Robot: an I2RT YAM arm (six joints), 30 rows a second.
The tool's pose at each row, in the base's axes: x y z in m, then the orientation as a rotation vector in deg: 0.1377 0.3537 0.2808 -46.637 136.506 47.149; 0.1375 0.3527 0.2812 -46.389 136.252 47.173; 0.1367 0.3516 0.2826 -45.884 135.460 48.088; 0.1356 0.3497 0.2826 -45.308 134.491 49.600; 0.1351 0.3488 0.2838 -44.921 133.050 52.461; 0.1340 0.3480 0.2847 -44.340 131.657 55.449; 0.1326 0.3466 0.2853 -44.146 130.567 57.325; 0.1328 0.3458 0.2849 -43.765 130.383 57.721; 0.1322 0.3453 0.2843 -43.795 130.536 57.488
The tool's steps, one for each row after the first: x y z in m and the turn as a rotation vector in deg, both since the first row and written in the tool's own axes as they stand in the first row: 0.0003 -0.0004 -0.0010 0.048 -0.325 0.032; 0.0004 0.0000 -0.0029 -0.478 -1.206 0.199; 0.0019 -0.0005 -0.0045 -1.424 -2.249 0.489; 0.0018 -0.0003 -0.0060 -3.414 -3.542 0.829; 0.0024 0.0003 -0.0075 -5.472 -4.827 1.355; 0.0035 0.0006 -0.0092 -6.826 -5.713 1.504; 0.0039 -0.0002 -0.0094 -7.028 -6.010 1.752; 0.0049 -0.0004 -0.0094 -6.860 -5.884 1.737
